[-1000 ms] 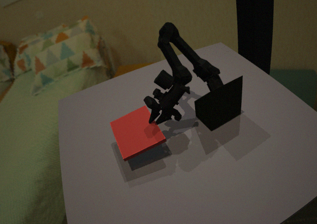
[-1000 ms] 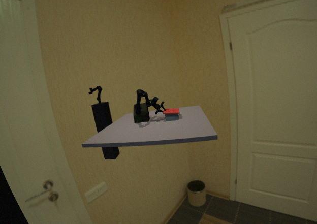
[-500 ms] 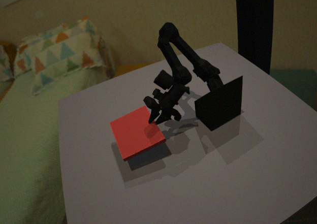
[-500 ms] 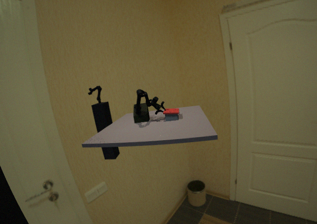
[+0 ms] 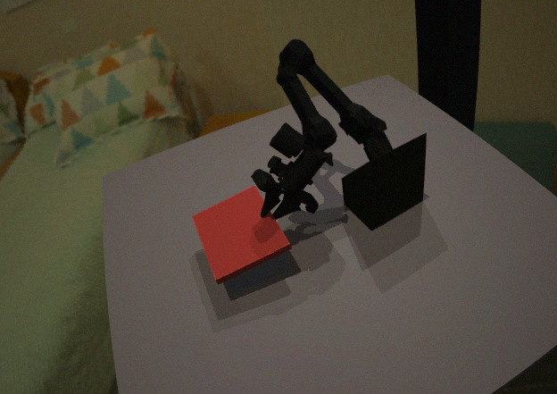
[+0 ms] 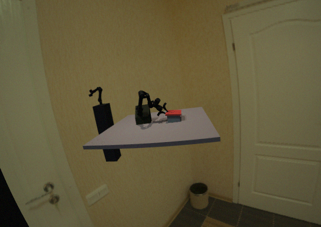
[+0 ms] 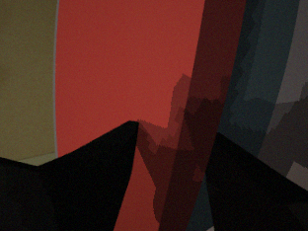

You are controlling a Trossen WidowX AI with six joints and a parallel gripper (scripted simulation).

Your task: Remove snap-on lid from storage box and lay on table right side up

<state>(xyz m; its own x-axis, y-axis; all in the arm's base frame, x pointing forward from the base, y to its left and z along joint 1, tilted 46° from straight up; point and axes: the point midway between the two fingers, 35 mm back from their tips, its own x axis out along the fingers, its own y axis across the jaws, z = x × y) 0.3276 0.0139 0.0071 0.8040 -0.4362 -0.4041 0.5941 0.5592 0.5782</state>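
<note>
My gripper tip is 8 cm short of the lid. From my gripper tip the other things lie so: storage box 8 cm ahead, 5 cm below.
</note>
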